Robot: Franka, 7 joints.
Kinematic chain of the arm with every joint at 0, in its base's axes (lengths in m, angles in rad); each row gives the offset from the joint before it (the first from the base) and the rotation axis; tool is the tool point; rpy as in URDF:
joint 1: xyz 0 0 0.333 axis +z
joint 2: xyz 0 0 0 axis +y
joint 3: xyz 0 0 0.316 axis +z
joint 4: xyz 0.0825 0 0 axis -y
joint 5: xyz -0.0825 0 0.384 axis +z
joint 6: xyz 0 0 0 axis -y
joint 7: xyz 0.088 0 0 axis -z
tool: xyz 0 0 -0.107 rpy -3.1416 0 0
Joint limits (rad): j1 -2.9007..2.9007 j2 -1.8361..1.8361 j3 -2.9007..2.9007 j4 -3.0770..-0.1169 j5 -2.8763..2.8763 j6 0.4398..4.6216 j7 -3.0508..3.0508
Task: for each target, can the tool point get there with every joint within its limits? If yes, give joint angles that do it. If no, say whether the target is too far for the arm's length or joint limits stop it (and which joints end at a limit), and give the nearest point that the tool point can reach.
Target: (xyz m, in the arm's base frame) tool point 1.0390 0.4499 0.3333
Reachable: no: too far | nearest point 0.7873 0.3409 0.3332 | short by 0.274 m
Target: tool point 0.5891 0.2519 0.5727
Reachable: yes | joints -1.9199 -0.2958 2.3030 -1.5429 -0.7597 1.8688 0.3419
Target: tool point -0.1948 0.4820 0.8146
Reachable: yes | joints 0.6547 0.6626 2.1499 -1.4936 1.3027 3.5345 -1.7614
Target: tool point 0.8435 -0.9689 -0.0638
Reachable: no: too far | nearest point 0.5382 -0.6182 0.0798 | short by 0.487 m
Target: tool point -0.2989 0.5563 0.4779
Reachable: yes | joints -1.9768 -0.6172 -2.2307 -1.6124 1.2854 1.3912 0.7755
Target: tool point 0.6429 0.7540 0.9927
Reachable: no: too far | nearest point 0.4633 0.5434 0.8084 | short by 0.333 m
